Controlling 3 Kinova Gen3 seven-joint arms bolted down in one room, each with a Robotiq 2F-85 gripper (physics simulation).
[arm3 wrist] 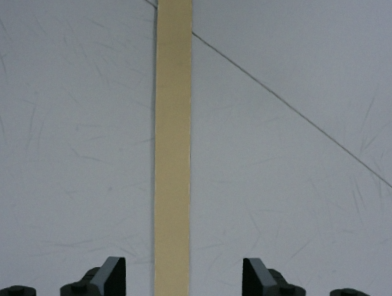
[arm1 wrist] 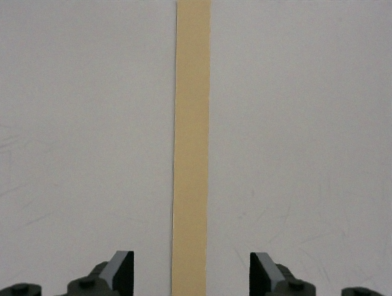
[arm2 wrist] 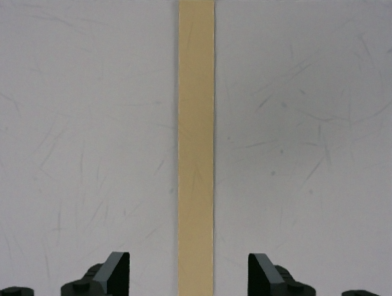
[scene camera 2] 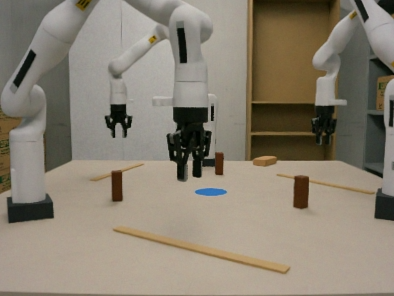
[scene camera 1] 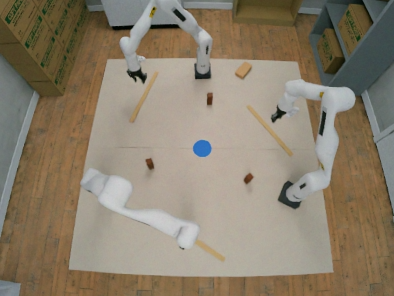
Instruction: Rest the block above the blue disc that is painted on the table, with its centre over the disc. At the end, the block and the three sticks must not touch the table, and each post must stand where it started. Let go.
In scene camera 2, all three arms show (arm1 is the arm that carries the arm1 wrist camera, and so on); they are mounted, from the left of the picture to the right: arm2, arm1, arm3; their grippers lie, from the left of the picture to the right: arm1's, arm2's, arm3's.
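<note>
Arm1's gripper (arm1 wrist: 192, 272) (scene camera 2: 119, 135) is open above the left stick (arm1 wrist: 192, 125) (scene camera 2: 117, 172) (scene camera 1: 144, 97). Arm2's gripper (arm2 wrist: 189, 274) (scene camera 2: 190, 172) is open above the front stick (arm2 wrist: 196, 125) (scene camera 2: 200, 248) (scene camera 1: 211, 251). Arm3's gripper (arm3 wrist: 184, 275) (scene camera 2: 324, 140) is open above the right stick (arm3 wrist: 173, 125) (scene camera 2: 325, 183) (scene camera 1: 270, 131). All sticks lie flat on the table. Three brown posts, left (scene camera 1: 150, 163) (scene camera 2: 117, 186), right (scene camera 1: 248, 178) (scene camera 2: 301, 192) and back (scene camera 1: 209, 99) (scene camera 2: 219, 164), stand around the blue disc (scene camera 1: 202, 148) (scene camera 2: 210, 192). The orange-tan block (scene camera 1: 243, 70) (scene camera 2: 265, 161) lies at the back.
In scene camera 1, the lower-left arm (scene camera 1: 150, 217) covers part of the front stick and its own gripper is mostly hidden. The back arm's base (scene camera 1: 202, 71) stands near the back post. The right arm's base (scene camera 1: 290, 196) stands at the table's right edge.
</note>
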